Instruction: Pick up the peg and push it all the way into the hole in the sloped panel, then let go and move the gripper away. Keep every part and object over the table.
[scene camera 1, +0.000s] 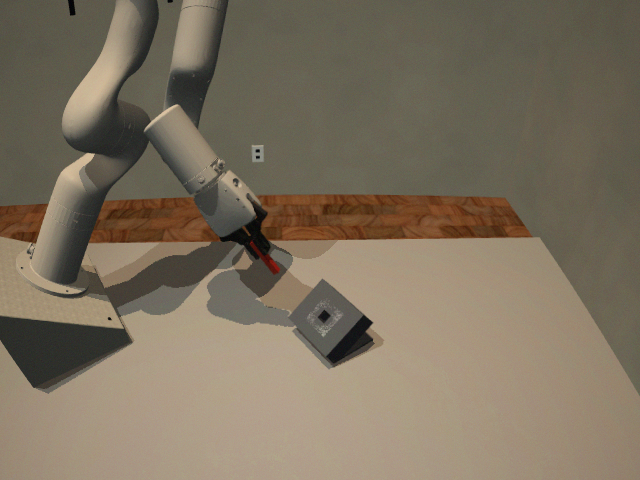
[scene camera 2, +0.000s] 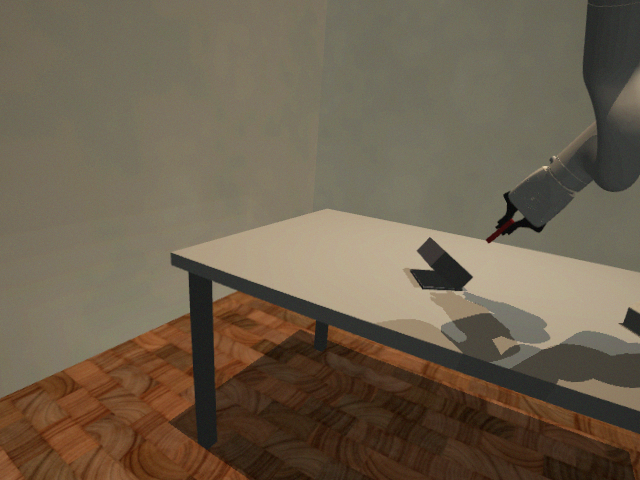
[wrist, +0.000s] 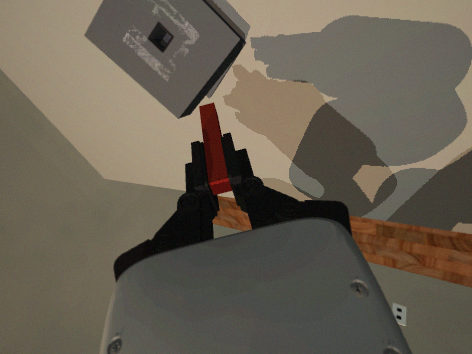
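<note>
A red peg (scene camera 1: 272, 265) (scene camera 2: 495, 235) (wrist: 212, 135) is held in the air, tilted, with its free end pointing down toward the side of the sloped panel. My gripper (scene camera 1: 261, 252) (scene camera 2: 506, 227) (wrist: 216, 152) is shut on the peg near its rear part. The grey sloped panel (scene camera 1: 341, 326) (scene camera 2: 449, 268) (wrist: 195, 75) stands on the table, apart from the peg. Its square dark hole (scene camera 1: 324, 316) (wrist: 160, 37) faces the gripper side and is empty. In the wrist view the hole lies up and left of the peg's free end. The hole is hidden in scene camera 2.
The panel's flat foot (scene camera 1: 366, 342) (scene camera 2: 426, 279) rests on the pale table (scene camera 1: 465, 361) (scene camera 2: 310, 258). The arm's wedge-shaped base (scene camera 1: 62, 343) stands at the left in scene camera 1. The table's far edge runs behind and below the gripper in that view.
</note>
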